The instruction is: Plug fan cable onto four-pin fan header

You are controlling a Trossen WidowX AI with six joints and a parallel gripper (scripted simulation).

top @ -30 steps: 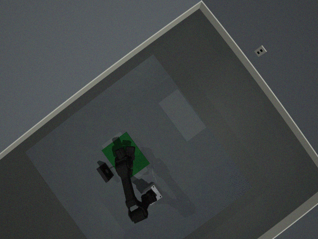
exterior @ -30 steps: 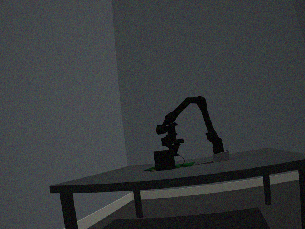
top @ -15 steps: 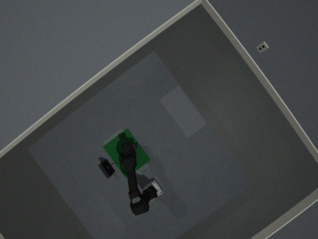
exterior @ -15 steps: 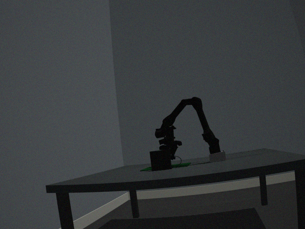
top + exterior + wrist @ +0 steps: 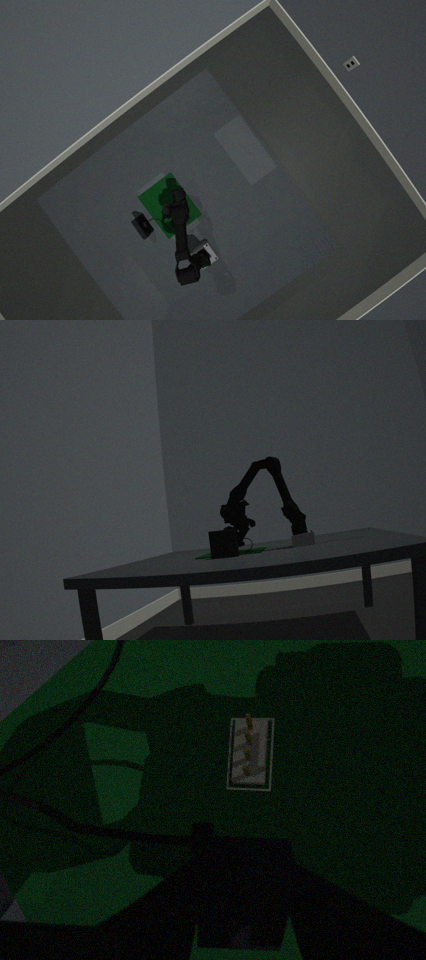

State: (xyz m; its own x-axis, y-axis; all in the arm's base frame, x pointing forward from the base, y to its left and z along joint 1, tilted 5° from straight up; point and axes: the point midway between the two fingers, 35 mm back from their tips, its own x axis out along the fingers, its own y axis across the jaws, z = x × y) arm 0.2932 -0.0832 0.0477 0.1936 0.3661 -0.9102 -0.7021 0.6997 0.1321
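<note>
My gripper tip is now 6 cm above the green board, 3 cm to the right of it and 3 cm short of it. From my gripper tip the other things lie so: dark plug 1 cm to the right, 1 cm behind; then black fan 19 cm to the left, 5 cm ahead, 1 cm above.
</note>
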